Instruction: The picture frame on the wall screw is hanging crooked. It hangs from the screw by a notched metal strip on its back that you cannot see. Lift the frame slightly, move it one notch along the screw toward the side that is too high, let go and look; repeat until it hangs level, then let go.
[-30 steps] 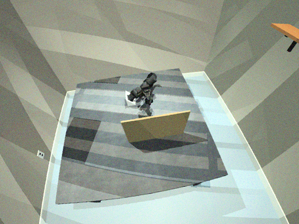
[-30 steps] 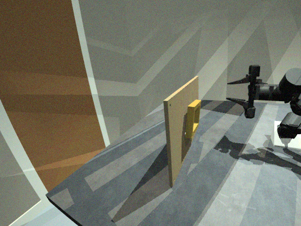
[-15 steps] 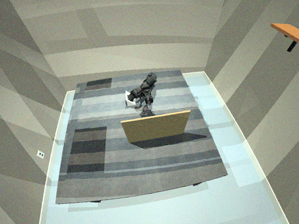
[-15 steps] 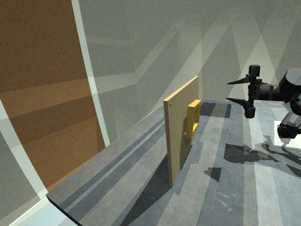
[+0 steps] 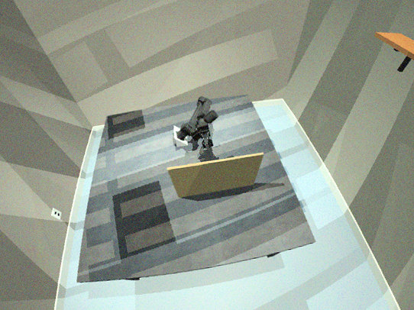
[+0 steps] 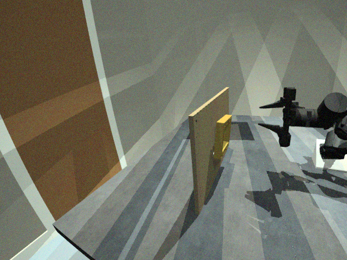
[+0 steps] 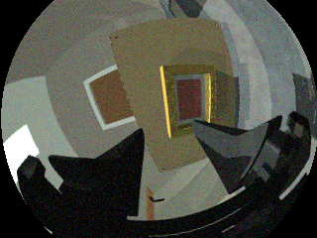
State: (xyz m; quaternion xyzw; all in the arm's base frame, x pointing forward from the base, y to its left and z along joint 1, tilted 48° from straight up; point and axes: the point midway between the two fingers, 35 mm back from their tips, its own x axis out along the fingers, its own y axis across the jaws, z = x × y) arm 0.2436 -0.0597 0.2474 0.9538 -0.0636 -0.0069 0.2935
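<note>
My gripper tip is 13 cm short of the yellow picture frame and 8 cm above it. From my gripper tip the other things lie so: wooden wall board 14 cm ahead, 1 cm to the left, 9 cm below.
</note>
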